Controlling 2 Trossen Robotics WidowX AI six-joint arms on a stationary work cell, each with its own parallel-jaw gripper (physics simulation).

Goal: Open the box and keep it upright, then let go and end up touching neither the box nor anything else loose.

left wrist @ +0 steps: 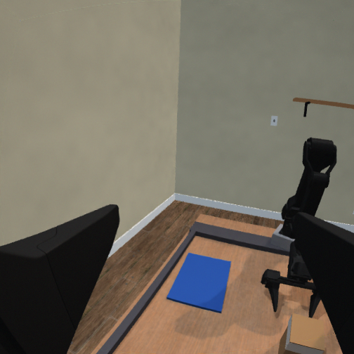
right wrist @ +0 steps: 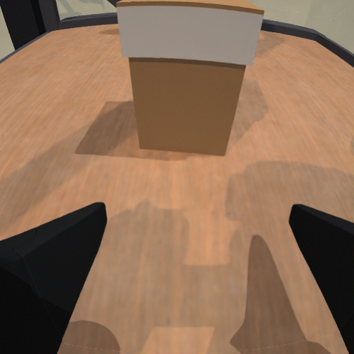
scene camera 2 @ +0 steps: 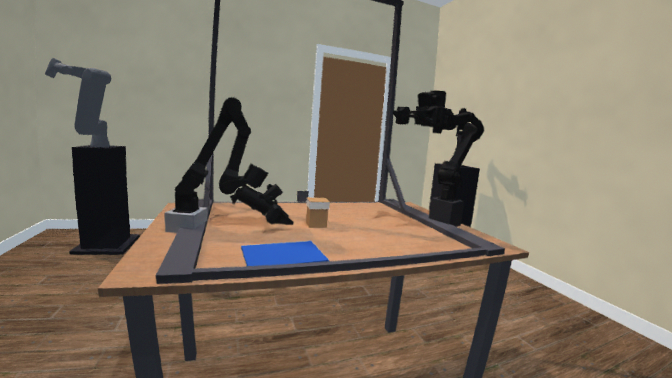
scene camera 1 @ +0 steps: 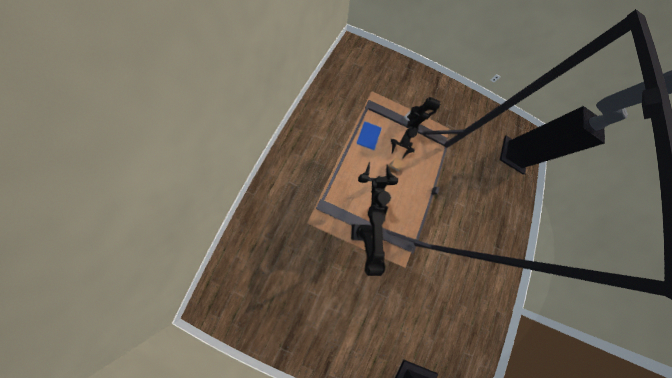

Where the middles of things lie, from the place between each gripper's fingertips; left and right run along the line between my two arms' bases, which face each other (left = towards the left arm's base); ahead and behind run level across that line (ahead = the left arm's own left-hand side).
Right now my right hand is 1 cm past the brown box (right wrist: 183, 105), 10 cm to the right of it and 2 cm below it. Round my right hand: flat blue mat (scene camera 2: 293, 252) (26 cm ahead, 6 cm to the right, 2 cm below).
The brown box lies 170 mm behind my left hand, 220 mm to the right of it and 380 mm below it. From my left hand the other things lie so: flat blue mat: 100 mm ahead, 380 mm to the right, 420 mm below.
